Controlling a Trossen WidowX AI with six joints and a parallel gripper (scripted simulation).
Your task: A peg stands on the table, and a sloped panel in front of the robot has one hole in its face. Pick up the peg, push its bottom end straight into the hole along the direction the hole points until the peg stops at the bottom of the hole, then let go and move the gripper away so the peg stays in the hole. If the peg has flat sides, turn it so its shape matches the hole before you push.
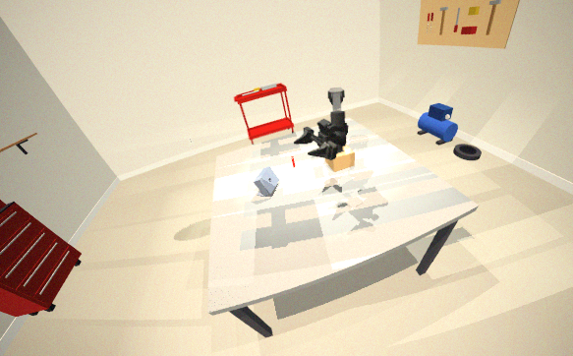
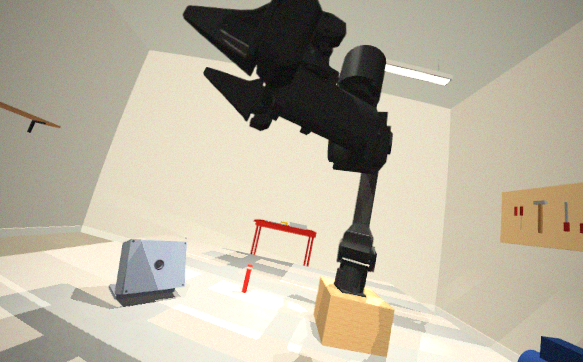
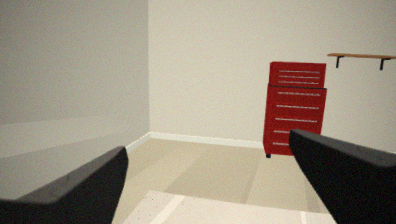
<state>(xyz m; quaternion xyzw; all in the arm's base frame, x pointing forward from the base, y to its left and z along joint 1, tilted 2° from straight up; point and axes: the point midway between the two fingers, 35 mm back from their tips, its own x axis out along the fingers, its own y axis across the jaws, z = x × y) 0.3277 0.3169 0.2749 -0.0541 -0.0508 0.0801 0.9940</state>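
The round red peg lies 90 mm behind my gripper tip, 470 mm to the right of it and 340 mm below it. Also, from my gripper tip: sloped panel 130 mm ahead, 330 mm to the right, 330 mm below.
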